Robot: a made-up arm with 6 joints.
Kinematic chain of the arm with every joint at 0, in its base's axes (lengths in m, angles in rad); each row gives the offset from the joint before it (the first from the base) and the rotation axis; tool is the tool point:
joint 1: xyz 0 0 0.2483 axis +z
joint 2: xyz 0 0 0 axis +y
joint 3: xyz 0 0 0.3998 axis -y
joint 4: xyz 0 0 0 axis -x
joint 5: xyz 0.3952 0 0 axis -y
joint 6: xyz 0 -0.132 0 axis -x
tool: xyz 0 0 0
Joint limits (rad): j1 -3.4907..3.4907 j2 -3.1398..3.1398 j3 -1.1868..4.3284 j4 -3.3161..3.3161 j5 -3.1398..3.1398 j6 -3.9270..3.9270
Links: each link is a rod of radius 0.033 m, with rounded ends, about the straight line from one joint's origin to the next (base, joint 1, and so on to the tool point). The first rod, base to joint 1, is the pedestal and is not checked.
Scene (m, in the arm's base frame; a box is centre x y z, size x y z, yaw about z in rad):
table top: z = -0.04
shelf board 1: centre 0.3 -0.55 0.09 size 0.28 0.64 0.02 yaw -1
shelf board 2: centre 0.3 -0.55 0.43 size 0.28 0.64 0.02 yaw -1
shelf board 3: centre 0.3 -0.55 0.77 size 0.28 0.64 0.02 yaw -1
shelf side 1: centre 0.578 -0.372 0.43 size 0.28 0.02 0.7 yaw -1
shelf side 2: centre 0.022 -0.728 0.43 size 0.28 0.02 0.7 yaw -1
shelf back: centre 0.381 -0.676 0.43 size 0.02 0.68 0.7 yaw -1
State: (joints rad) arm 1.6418 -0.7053 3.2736 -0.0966 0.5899 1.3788
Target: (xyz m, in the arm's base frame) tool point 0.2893 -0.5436 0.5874
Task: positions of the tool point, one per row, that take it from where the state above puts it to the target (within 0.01 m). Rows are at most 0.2 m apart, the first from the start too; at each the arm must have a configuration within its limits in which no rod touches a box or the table.
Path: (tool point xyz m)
1: 0.1027 -0.4466 0.2688
2: 0.0610 -0.3545 0.2677
3: 0.0999 -0.3739 0.4187
4: 0.1415 -0.3135 0.5874
5: 0.1777 -0.3985 0.6104
6: 0.2278 -0.4775 0.6102
7: 0.2893 -0.5436 0.5874

